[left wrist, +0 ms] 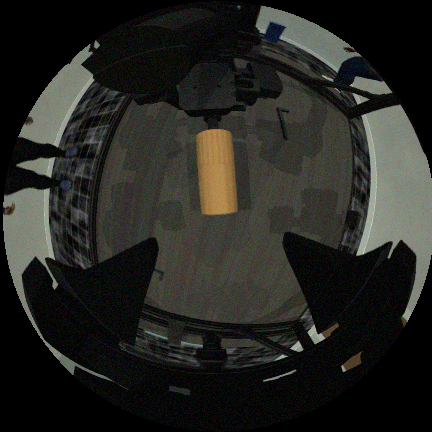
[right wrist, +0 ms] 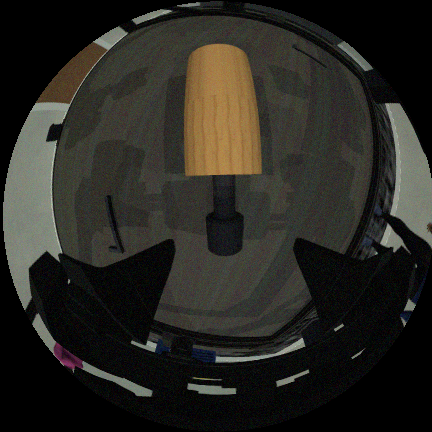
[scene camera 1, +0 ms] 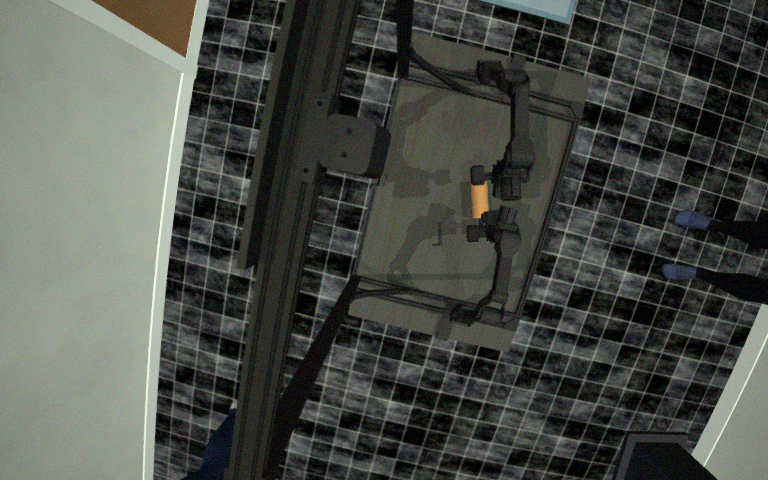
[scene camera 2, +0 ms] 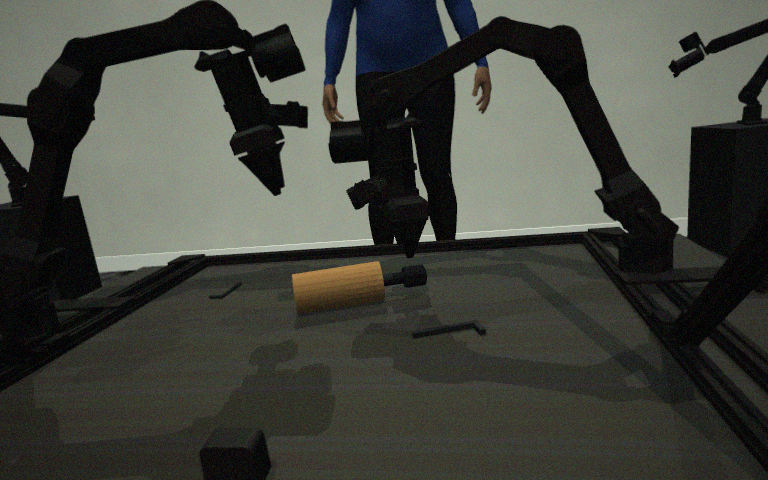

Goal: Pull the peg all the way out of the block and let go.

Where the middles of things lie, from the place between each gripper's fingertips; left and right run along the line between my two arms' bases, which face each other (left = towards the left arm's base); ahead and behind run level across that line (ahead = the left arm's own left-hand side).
My left hand is 17 cm above the wooden block (scene camera 2: 319, 290), 7 cm to the left of it and 1 cm short of it. From my left hand the other things lie so: dark peg (scene camera 2: 411, 276) 17 cm below, 16 cm to the right, 2 cm ahead.
My right gripper is now 1 cm past the dark peg, 3 cm to the right of it and 4 cm above it. The rest, counted from my right hand: wooden block (3 cm behind, 12 cm to the left, 4 cm below).
